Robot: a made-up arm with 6 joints.
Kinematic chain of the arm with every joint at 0, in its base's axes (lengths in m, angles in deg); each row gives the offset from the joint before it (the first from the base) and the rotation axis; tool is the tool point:
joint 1: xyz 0 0 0.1 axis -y
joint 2: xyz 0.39 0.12 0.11 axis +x
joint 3: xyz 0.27 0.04 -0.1 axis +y
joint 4: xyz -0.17 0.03 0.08 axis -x
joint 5: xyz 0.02 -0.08 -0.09 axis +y
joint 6: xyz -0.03 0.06 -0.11 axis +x
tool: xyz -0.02 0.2 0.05
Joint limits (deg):
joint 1: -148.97..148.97
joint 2: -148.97..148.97
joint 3: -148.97..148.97
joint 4: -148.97..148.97
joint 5: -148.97..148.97
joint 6: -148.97..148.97
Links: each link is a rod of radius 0.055 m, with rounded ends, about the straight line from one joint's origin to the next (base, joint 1, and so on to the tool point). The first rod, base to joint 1, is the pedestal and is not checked.
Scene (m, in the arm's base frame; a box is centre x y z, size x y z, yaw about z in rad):
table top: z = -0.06
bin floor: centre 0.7 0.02 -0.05 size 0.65 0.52 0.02 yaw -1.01
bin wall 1: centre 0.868 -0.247 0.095 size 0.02 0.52 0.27 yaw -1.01
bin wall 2: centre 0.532 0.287 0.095 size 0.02 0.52 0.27 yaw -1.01
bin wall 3: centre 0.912 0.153 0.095 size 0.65 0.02 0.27 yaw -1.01
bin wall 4: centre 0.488 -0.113 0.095 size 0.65 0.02 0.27 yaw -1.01
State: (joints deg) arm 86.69 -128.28 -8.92 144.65 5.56 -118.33
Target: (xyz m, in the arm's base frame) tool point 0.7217 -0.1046 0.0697
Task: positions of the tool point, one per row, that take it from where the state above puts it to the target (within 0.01 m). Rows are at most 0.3 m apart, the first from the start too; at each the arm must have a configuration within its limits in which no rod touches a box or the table.
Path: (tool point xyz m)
1: -0.0810 0.3170 0.3410
2: -0.1338 0.1439 0.2765
3: -0.0920 -0.0533 0.2620
4: 0.0550 -0.2132 0.2784
5: 0.2777 -0.2837 0.3092
6: 0.5198 -0.2423 0.3489
7: 0.7217 -0.1046 0.4039
8: 0.7413 -0.1053 0.2334
9: 0.7217 -0.1046 0.0697

